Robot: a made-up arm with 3 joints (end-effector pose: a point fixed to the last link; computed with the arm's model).
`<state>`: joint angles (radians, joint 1 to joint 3).
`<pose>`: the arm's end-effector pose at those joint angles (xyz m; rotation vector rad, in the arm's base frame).
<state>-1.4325 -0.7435 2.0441</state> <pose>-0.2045 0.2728 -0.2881 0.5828 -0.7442 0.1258</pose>
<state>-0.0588 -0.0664 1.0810</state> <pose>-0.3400 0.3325 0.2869 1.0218 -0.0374 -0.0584</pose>
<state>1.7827 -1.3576 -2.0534</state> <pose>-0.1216 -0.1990 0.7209 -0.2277 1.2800 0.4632</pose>
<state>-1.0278 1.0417 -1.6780</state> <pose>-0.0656 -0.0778 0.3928 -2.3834 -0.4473 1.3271</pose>
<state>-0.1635 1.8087 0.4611</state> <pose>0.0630 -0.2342 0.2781 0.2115 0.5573 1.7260</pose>
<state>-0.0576 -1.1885 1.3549</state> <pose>0.0102 0.6174 0.2998 1.1325 -0.8221 -0.9638</pose>
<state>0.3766 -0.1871 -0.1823</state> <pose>-0.3303 0.2946 0.3039 0.1937 0.0517 -0.1801</pose>
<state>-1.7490 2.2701 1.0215</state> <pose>0.2483 0.1535 0.3674 -0.3809 2.2598 0.4242</pose>
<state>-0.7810 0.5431 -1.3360</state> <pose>-0.2561 -0.0504 0.2522 -2.0557 -0.1799 0.6315</pose>
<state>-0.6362 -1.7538 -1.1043</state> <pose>0.1046 0.4843 -0.1743 -1.2298 0.4485 -1.8810</pose>
